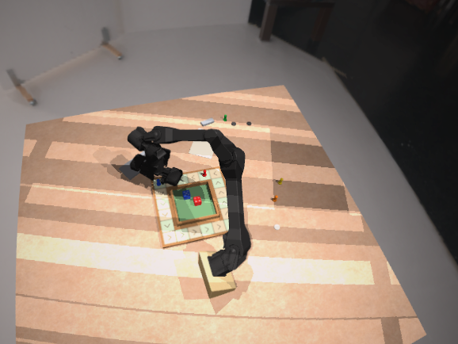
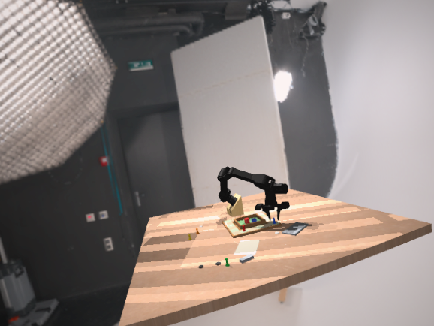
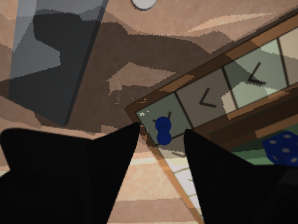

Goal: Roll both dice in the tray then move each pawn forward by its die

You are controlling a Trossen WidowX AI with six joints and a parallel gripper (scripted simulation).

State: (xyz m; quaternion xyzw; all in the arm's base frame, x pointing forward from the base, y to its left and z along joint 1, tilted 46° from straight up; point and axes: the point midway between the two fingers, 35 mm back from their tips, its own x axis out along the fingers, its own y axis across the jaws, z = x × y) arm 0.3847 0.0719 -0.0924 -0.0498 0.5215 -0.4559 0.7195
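Now: gripper tip 120 mm short of the grey plate, 60 mm to the right of it and 30 mm above it. The rest, counted from my gripper tip: blue pawn (right at my gripper tip); green pawn (360 mm to the right, 280 mm ahead, 10 mm below); red pawn (180 mm to the right).
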